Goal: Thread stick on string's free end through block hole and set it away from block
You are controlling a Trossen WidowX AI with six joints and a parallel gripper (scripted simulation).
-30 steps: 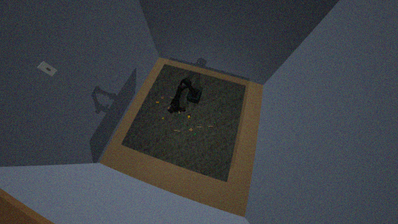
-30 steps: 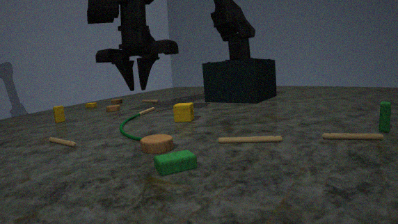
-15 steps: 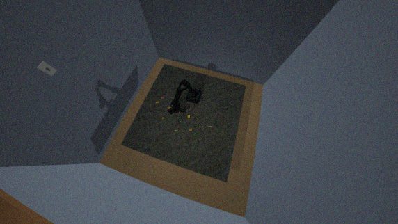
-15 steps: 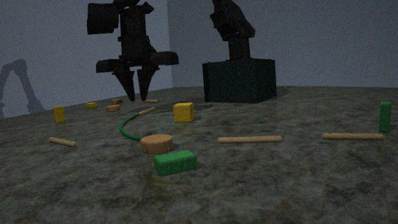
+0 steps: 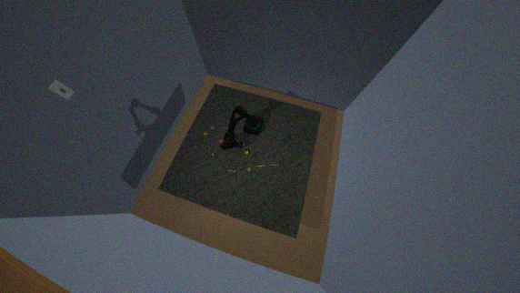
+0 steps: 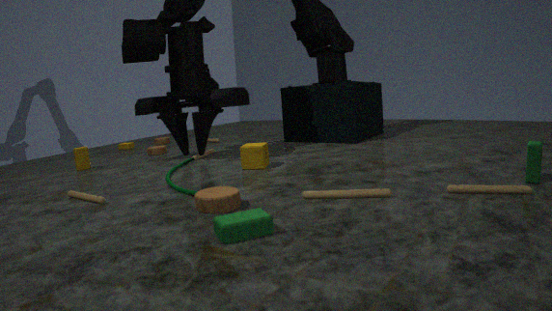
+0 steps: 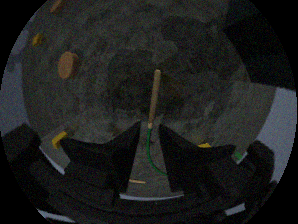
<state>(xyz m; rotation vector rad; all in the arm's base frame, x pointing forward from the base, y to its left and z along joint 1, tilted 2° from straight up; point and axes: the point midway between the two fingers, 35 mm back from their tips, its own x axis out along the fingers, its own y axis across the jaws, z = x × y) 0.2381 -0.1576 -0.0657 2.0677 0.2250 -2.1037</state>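
Now: the thin wooden stick 20 mm behind my gripper tip. From my gripper tip the other things lie so: green block (230 mm ahead, 250 mm to the left); then yellow block (30 mm ahead, 140 mm to the left, 10 mm above); then round wooden button (180 mm ahead, 190 mm to the left).
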